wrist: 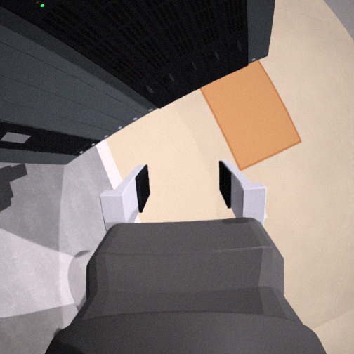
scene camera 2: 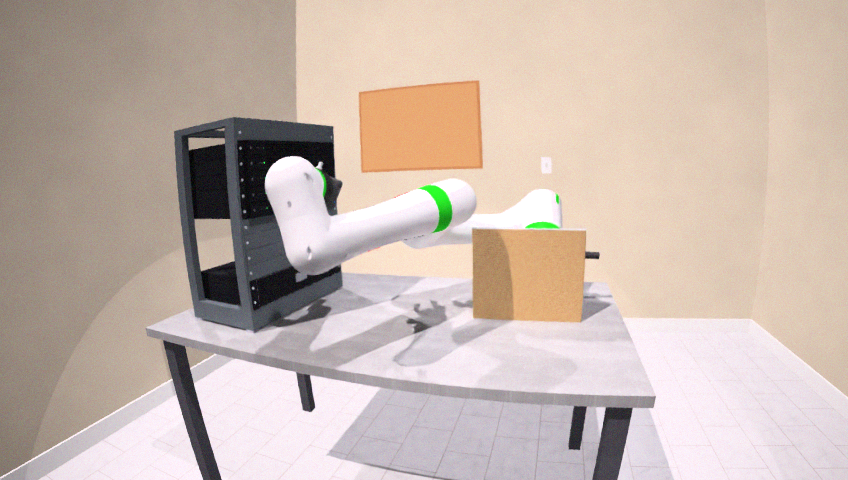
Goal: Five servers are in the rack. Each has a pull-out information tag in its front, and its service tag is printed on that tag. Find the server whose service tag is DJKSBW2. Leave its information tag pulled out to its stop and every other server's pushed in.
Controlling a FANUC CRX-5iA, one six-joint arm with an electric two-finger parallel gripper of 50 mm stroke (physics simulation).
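Where they show: arm's base, origin of the base link: point(scene camera 2: 541, 257).
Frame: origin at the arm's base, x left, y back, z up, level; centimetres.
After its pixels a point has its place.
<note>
The servers point(scene camera 2: 252, 178) {z 28.1, x 31.1, y -78.0 cm} point(wrist: 150, 45) are a black stack in the upper part of the dark grey rack point(scene camera 2: 233, 178) {z 28.5, x 35.3, y -81.6 cm} point(wrist: 261, 30). In the wrist view their fronts cross the top of the picture, with small dark oval parts in a row near the right end. No pulled-out information tag can be made out, and no service tag is legible. My gripper point(wrist: 183, 177) is open and empty, its fingertips apart from the rack and the server fronts. In scene camera 2 the arm hides its fingers and part of the server fronts.
Grey blank panels point(scene camera 2: 261, 243) {z 8.9, x 27.8, y -79.3 cm} point(wrist: 50, 80) lie below the servers, and a black unit point(scene camera 2: 270, 288) {z -5.4, x 26.1, y -79.1 cm} point(wrist: 50, 141) with a pale label sits beneath them. A wooden panel point(scene camera 2: 547, 273) {z -2.1, x 10.6, y 1.4 cm} stands on the table point(scene camera 2: 523, 374) {z -16.7, x 43.2, y -4.3 cm}. An orange board point(scene camera 2: 420, 126) point(wrist: 250, 115) hangs on the wall.
</note>
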